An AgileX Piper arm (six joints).
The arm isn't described. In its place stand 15 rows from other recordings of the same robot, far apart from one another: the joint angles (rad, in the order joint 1, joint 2, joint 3, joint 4, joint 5, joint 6), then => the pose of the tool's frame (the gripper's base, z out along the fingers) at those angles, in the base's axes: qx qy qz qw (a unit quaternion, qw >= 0); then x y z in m.
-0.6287, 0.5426, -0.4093, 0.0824, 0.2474, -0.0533 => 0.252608 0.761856 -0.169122 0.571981 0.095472 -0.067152 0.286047
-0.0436, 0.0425, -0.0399, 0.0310, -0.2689, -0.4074 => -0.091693 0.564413 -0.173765 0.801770 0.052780 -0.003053 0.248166
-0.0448, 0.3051, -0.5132, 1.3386, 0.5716, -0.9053 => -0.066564 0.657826 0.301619 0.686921 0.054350 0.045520 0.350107
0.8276, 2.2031, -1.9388, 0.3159, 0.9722, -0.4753 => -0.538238 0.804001 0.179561 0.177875 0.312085 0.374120 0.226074
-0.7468, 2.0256, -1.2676, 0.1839, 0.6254, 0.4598 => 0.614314 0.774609 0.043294 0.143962 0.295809 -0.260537 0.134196
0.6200, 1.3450, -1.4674, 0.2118, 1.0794, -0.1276 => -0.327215 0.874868 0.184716 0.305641 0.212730 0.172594 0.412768
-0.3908, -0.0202, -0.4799, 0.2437, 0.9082, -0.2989 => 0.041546 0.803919 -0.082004 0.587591 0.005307 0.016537 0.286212
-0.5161, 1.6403, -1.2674, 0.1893, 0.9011, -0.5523 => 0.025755 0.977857 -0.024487 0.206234 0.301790 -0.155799 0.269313
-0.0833, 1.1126, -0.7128, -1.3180, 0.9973, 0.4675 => -0.039445 0.825730 -0.523396 0.206569 0.189340 -0.090077 0.303783
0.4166, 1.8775, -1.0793, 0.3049, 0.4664, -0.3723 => -0.262030 0.940898 0.097735 0.191050 0.326556 0.157934 0.150967
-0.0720, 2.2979, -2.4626, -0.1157, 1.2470, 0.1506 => 0.104257 0.951560 -0.046600 0.285468 0.501300 -0.046141 0.316330
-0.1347, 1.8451, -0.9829, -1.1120, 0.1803, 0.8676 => -0.019952 0.933893 -0.138866 0.328880 0.361805 -0.063797 0.156832
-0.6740, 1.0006, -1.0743, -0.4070, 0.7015, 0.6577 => 0.471359 0.713531 -0.193479 0.480896 0.142781 -0.143806 0.401345
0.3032, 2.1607, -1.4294, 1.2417, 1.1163, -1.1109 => -0.295090 0.812914 0.486493 0.124168 0.376761 0.198940 0.158084
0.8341, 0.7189, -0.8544, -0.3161, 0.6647, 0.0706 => -0.359787 0.754667 0.097506 0.539929 0.103125 0.087721 0.378649
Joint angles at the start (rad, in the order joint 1, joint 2, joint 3, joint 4, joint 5, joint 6):
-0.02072 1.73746 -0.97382 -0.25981 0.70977 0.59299
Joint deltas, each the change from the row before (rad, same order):
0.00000 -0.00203 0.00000 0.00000 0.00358 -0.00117
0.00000 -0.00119 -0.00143 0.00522 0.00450 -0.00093
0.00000 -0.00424 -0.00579 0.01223 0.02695 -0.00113
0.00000 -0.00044 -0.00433 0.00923 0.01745 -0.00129
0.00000 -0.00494 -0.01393 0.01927 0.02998 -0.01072
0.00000 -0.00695 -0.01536 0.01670 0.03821 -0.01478
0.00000 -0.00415 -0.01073 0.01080 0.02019 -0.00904
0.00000 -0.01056 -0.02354 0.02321 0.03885 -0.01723
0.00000 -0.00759 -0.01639 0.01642 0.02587 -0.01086
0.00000 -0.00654 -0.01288 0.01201 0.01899 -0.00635
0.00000 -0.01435 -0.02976 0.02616 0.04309 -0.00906
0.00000 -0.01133 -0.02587 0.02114 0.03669 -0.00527
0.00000 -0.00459 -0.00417 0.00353 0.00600 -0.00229
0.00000 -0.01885 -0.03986 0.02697 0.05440 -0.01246
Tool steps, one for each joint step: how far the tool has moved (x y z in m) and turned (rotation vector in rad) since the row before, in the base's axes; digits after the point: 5 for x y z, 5 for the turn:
-0.00041 -0.00005 0.00058 -0.00077 0.00164 0.00041
-0.00017 0.00023 0.00057 0.00323 0.00182 -0.00325
-0.00138 0.00030 0.00211 0.00564 0.01616 -0.01168
-0.00067 0.00030 0.00079 0.00482 0.01230 -0.00765
0.00003 0.00077 0.00412 0.00993 0.01183 -0.00647
-0.00056 0.00060 0.00506 0.00722 0.01714 -0.00164
0.00018 0.00048 0.00343 0.00562 0.00611 -0.00046
0.00062 0.00118 0.00812 0.01365 0.00617 -0.00148
0.00038 0.00093 0.00581 0.01063 0.00268 -0.00134
0.00029 0.00071 0.00480 0.00825 -0.00008 -0.00213
0.00050 0.00165 0.01099 0.01936 -0.00084 -0.00820
0.00027 0.00142 0.00934 0.01672 -0.00060 -0.00740
-0.00028 0.00025 0.00237 0.00266 -0.00267 0.00031
-0.00029 0.00195 0.01510 0.02171 -0.00413 -0.00177

